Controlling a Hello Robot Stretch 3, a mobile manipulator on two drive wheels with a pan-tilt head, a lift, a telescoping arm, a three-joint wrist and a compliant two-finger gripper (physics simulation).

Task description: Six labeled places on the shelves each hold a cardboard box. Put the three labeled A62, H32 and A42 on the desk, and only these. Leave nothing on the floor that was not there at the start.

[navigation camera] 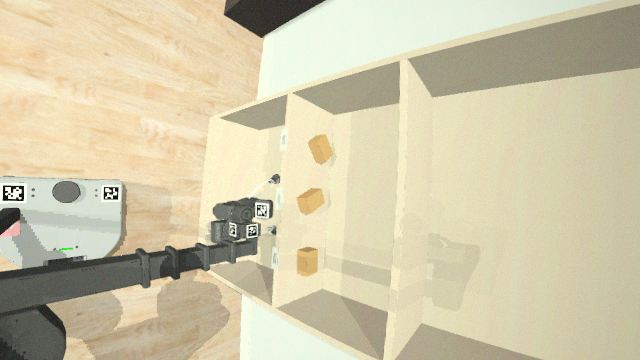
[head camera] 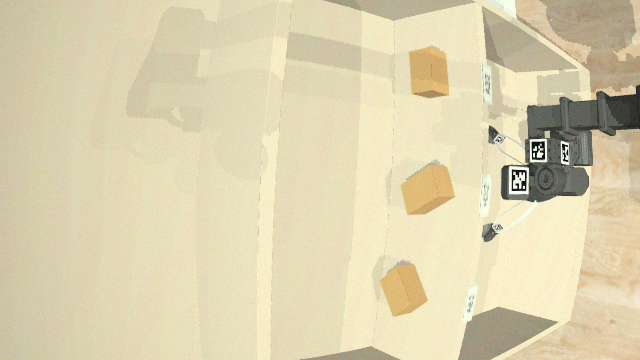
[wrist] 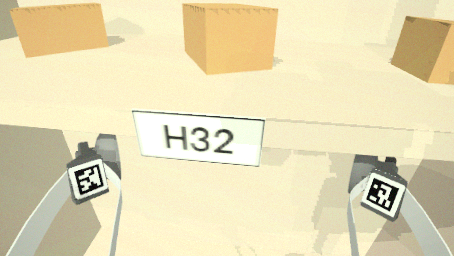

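Pixels of known places: robot's base, link origin: (navigation camera: 67, 190).
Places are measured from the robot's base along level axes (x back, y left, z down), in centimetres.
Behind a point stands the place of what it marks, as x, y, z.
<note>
The H32 box (head camera: 427, 190) {0.3, -64.8, -69.5} (navigation camera: 311, 201) {0.4, -64.6, -69.5} (wrist: 235, 40) stands turned at an angle on the shelf board (head camera: 370, 165) {5.1, -81.5, -69.9} (navigation camera: 345, 190) {-3.7, -82.0, -72.6} (wrist: 320, 90), behind the H32 label (head camera: 485, 195) {-0.3, -55.1, -62.9} (navigation camera: 279, 199) {-0.1, -55.1, -63.1} (wrist: 200, 139). The A62 box (head camera: 404, 290) {-19.0, -69.2, -69.4} (navigation camera: 320, 148) {-19.3, -69.0, -69.3} (wrist: 62, 31) stands to its left in the wrist view, behind the A62 label (head camera: 470, 303) {-21.0, -56.3, -62.9} (navigation camera: 284, 139) {-21.2, -56.3, -63.1}. My gripper (head camera: 491, 184) {1.8, -58.0, -59.9} (navigation camera: 273, 204) {1.8, -58.0, -59.9} (wrist: 234, 152) {1.8, -58.0, -59.9} is open and empty. Its fingers are at the board's front edge, one on each side of the H32 label, and look slightly below the edge. No A42 label or desk can be made out.
The A32 box (head camera: 430, 72) {22.2, -63.4, -69.5} (navigation camera: 307, 261) {22.0, -63.6, -69.4} (wrist: 427, 49) stands on the same board, right of the H32 box in the wrist view, behind its label (head camera: 487, 84) {20.2, -53.9, -62.9} (navigation camera: 275, 257) {19.9, -53.9, -63.1}. Side walls close the shelf at both ends. Dark furniture (navigation camera: 265, 15) {-102.8, -75.8, -19.4} shows at the navigation view's top.
</note>
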